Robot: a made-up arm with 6 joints. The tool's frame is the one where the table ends. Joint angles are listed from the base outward.
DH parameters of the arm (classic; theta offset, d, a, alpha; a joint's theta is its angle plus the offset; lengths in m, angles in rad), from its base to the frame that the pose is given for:
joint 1: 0 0.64 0.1 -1.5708
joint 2: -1.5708 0 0.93 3.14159
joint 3: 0 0 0.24 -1.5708
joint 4: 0 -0.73 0 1.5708
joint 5: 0 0 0 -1.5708
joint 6: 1.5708 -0.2 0 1.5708
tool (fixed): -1.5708 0 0 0
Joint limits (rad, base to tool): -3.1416..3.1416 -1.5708..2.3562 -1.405..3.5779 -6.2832..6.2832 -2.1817..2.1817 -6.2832..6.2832
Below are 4 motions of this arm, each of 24 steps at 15 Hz.
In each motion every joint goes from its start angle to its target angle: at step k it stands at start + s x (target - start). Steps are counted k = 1, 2, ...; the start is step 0. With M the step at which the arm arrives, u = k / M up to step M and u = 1 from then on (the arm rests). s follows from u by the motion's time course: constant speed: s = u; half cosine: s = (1 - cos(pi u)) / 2; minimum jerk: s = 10 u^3 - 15 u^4 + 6 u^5.
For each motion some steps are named. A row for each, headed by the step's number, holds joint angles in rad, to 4 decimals.
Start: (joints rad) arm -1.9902 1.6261 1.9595 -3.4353 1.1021 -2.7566
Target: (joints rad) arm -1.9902 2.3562 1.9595 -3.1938 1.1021 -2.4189
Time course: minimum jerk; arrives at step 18
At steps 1, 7, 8, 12, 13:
1: -1.9902 1.6272 1.9595 -3.4349 1.1021 -2.7561
7: -1.9902 1.8440 1.9595 -3.3632 1.1021 -2.6558
8: -1.9902 1.9157 1.9595 -3.3395 1.1021 -2.6226
12: -1.9902 2.2030 1.9595 -3.2445 1.1021 -2.4898
13: -1.9902 2.2577 1.9595 -3.2264 1.1021 -2.4645

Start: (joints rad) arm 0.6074 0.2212 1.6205 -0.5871 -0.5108 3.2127
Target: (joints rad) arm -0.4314 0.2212 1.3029 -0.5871 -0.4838 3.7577
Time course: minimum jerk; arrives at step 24
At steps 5, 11, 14, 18, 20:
5: 0.5404 0.2212 1.6000 -0.5871 -0.5091 3.2479
11: 0.1688 0.2212 1.4864 -0.5871 -0.4994 3.4428
14: -0.0713 0.2212 1.4130 -0.5871 -0.4932 3.5688
18: -0.3239 0.2212 1.3358 -0.5871 -0.4866 3.7013
20: -0.3945 0.2212 1.3142 -0.5871 -0.4848 3.7384

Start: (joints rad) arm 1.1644 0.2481 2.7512 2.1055 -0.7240 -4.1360
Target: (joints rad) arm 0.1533 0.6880 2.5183 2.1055 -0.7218 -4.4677
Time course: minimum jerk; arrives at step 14
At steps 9, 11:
9: 0.4024 0.5796 2.5757 2.1055 -0.7223 -4.3860
11: 0.2236 0.6574 2.5345 2.1055 -0.7220 -4.4447

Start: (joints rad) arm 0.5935 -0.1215 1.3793 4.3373 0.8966 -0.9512
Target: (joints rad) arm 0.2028 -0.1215 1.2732 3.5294 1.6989 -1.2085
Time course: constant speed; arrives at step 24
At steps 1, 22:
1: 0.5772 -0.1215 1.3749 4.3036 0.9300 -0.9619
22: 0.2354 -0.1215 1.2820 3.5967 1.6320 -1.1871

